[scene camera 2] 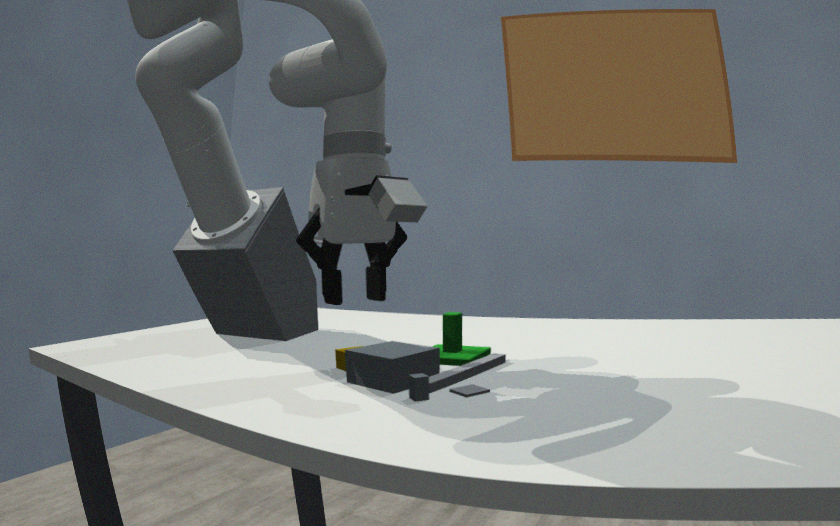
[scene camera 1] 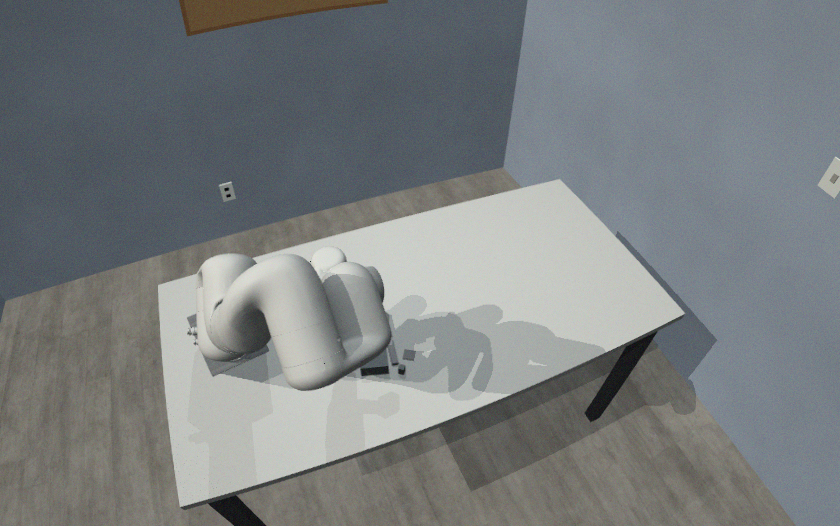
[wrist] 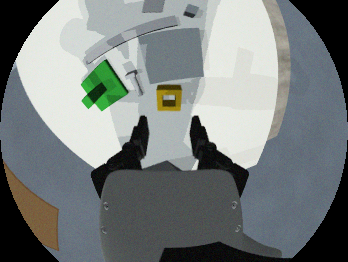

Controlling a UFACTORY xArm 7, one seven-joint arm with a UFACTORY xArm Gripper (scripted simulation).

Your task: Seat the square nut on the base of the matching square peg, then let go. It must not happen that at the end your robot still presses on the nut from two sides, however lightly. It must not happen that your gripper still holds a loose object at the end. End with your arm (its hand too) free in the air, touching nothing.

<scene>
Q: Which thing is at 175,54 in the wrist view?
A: A grey block.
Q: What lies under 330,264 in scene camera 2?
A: My gripper.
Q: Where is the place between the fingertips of my gripper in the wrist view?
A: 169,124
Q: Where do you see a long bar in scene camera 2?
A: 439,381
</scene>
